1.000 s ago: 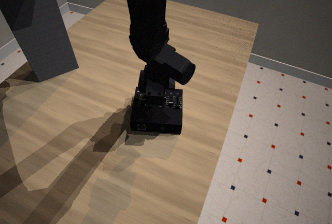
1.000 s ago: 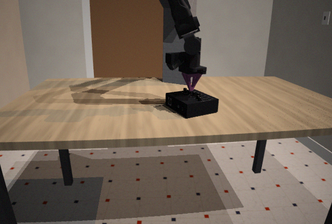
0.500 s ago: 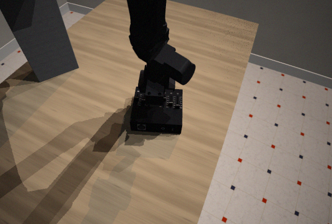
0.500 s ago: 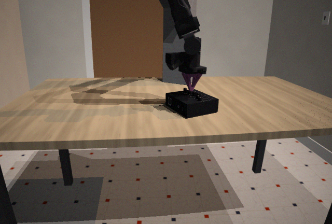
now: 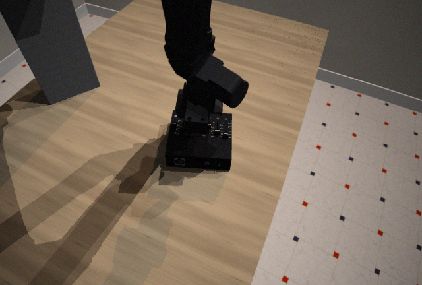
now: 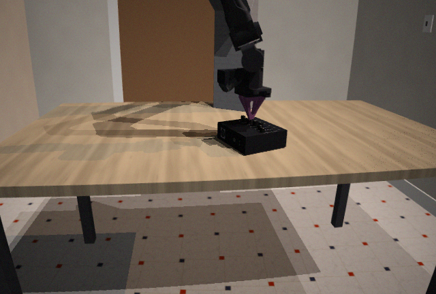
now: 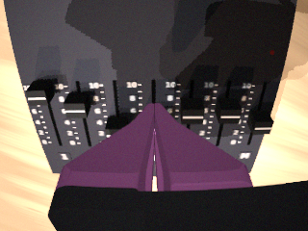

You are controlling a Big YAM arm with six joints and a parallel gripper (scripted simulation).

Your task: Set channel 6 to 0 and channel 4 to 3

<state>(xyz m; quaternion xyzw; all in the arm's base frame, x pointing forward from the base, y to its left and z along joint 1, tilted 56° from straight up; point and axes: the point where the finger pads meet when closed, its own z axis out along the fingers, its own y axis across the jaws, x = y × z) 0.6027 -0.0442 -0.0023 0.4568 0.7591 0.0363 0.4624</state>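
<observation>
The channel 4 cap lies 2 cm to the left of my hand and 2 cm below it. Round my hand: channel 5 cap: 2 cm below, 2 cm behind; then channel 6 cap: 4 cm behind, 2 cm below; then channel 3 cap: 3 cm to the left, 2 cm below, 2 cm ahead.
</observation>
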